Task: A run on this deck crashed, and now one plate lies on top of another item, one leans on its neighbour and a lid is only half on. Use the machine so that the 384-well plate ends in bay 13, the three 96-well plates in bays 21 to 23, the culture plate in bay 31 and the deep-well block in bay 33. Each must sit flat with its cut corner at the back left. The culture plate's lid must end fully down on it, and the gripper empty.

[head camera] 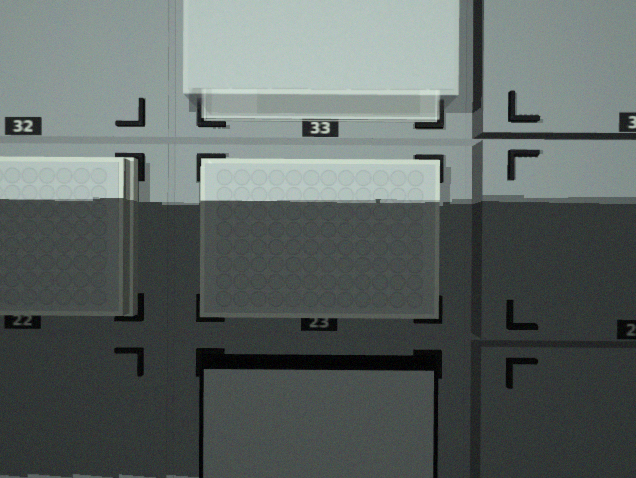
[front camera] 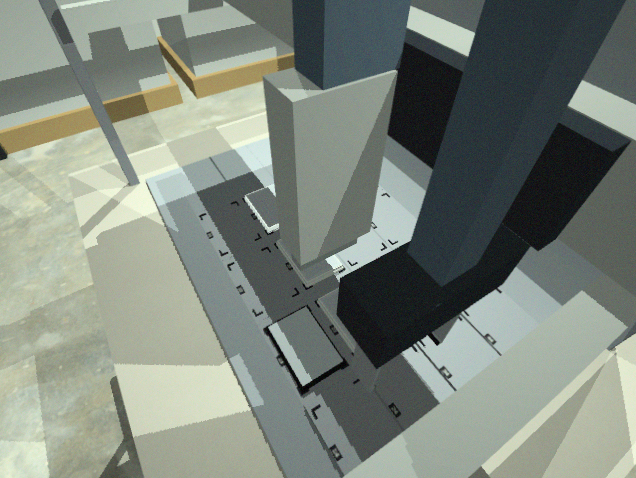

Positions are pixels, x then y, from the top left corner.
A deep-well block point(head camera: 275, 68): 0.21 m from the lens.
